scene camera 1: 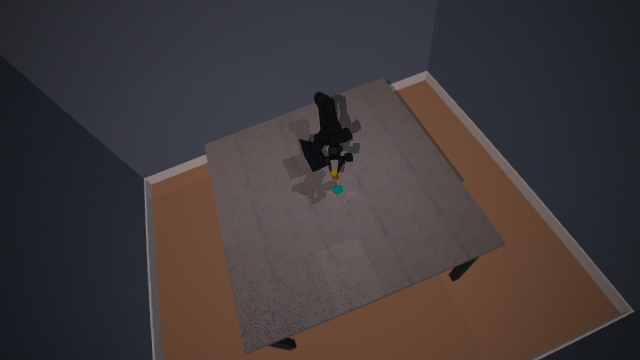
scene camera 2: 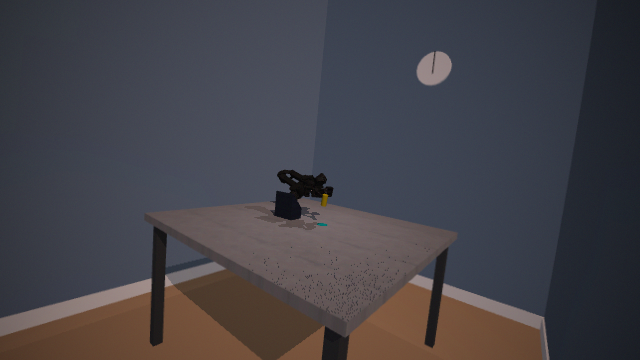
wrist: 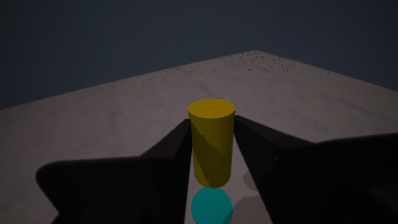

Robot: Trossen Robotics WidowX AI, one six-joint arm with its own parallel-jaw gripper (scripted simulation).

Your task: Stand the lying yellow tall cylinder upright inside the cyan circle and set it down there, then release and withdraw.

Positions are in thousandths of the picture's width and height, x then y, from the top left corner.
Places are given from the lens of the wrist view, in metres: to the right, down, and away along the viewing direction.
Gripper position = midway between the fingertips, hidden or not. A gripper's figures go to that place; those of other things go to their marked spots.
my gripper (wrist: 531, 547): 0.01, 0.01, 0.11
yellow tall cylinder (wrist: 534, 538): 0.01, 0.01, 0.09
